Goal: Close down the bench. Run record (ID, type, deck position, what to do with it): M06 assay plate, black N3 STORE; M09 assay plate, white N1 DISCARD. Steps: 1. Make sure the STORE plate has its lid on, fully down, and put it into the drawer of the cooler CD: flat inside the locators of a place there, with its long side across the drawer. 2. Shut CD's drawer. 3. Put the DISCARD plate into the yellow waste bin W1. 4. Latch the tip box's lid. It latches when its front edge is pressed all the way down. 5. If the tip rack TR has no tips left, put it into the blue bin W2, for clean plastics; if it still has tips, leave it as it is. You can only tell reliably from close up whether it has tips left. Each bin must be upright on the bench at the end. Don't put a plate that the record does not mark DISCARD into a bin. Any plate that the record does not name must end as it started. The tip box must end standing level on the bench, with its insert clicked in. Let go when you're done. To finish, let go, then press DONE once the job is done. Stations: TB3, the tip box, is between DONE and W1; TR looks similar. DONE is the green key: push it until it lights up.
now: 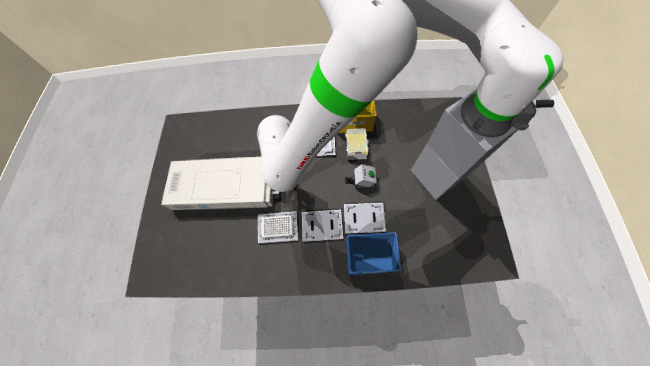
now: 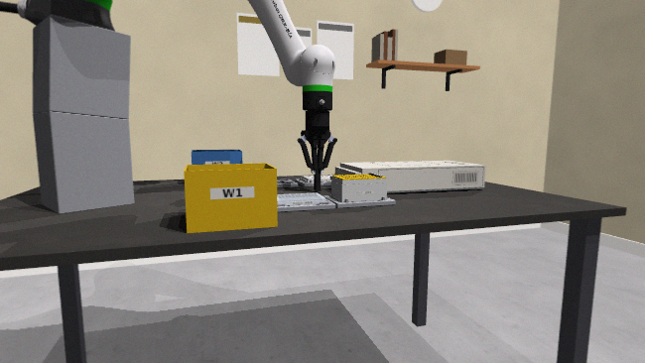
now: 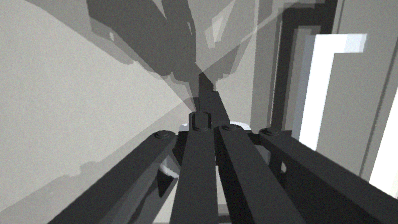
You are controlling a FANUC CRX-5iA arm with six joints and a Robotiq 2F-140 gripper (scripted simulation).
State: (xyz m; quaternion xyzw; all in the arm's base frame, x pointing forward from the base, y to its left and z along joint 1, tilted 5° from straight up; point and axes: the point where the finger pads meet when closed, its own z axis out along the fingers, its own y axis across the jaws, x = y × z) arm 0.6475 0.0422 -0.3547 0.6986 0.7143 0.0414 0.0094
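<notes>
Right now my hand is 6 cm short of the white assay plate, 19 cm to the right of it and 2 cm above it. Round my hand: lidded pale plate (10 cm behind, 20 cm to the right, 2 cm below); then yellow tip rack TR (6 cm ahead, 20 cm to the right, 2 cm above); then drawer (20 cm ahead).
</notes>
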